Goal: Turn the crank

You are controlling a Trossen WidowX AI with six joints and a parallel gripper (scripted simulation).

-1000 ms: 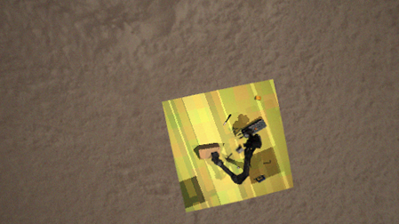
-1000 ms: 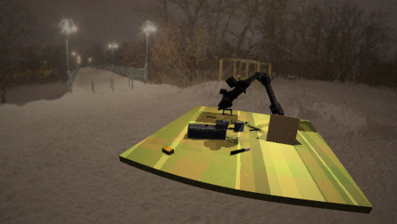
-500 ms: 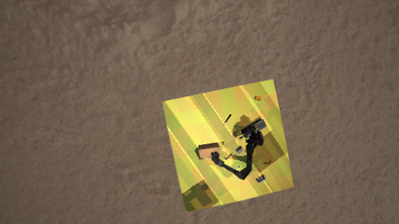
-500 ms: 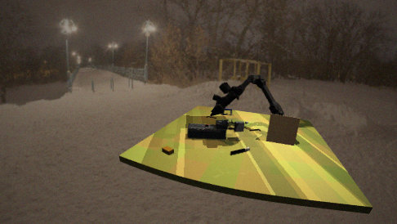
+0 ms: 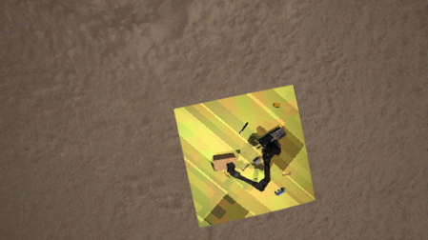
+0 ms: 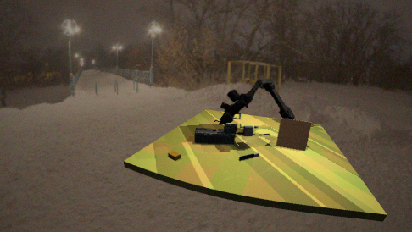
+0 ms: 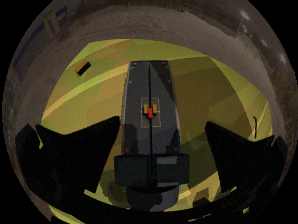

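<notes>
The red pointer is 5 cm below my gripper tip, 2 cm to the left of it and 2 cm ahead of it. From my gripper tip the other things lie so: black stick (23 cm behind, 19 cm to the left, 12 cm below); crank handle (15 cm behind, 7 cm below, 2 cm to the right); grey block (20 cm behind, 16 cm to the right, 10 cm below).
</notes>
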